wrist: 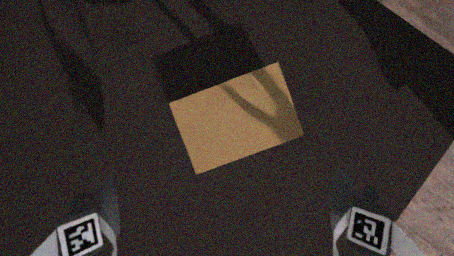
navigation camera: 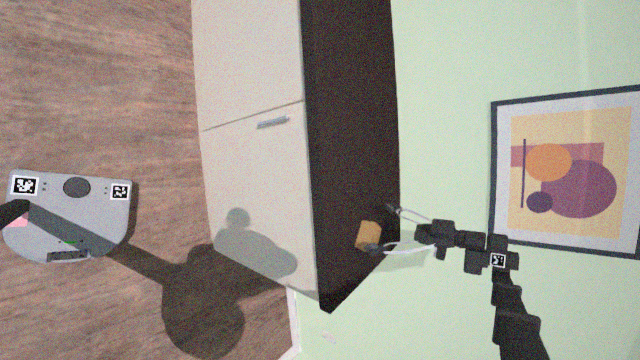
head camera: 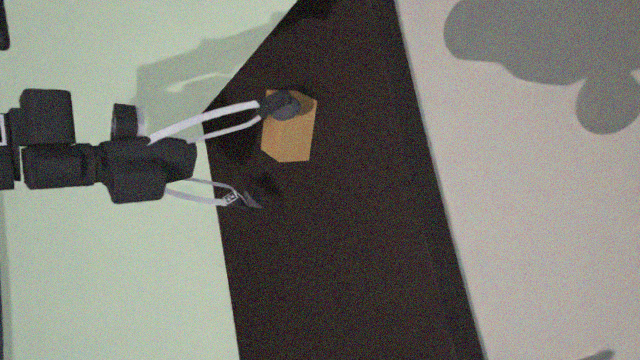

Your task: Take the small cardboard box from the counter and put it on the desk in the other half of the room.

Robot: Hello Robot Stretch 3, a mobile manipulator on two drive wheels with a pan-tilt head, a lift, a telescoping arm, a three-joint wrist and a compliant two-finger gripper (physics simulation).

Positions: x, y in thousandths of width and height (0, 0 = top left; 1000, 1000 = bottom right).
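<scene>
My gripper (wrist: 497, 752) is 0.18 m from the lens, and so is a small cardboard box (wrist: 558, 439), at 0.18 m from the lens. There's also a counter (wrist: 204, 361), which is 0.27 m from the lens, and the marked spots on the box and the counter are 0.17 m apart.
</scene>
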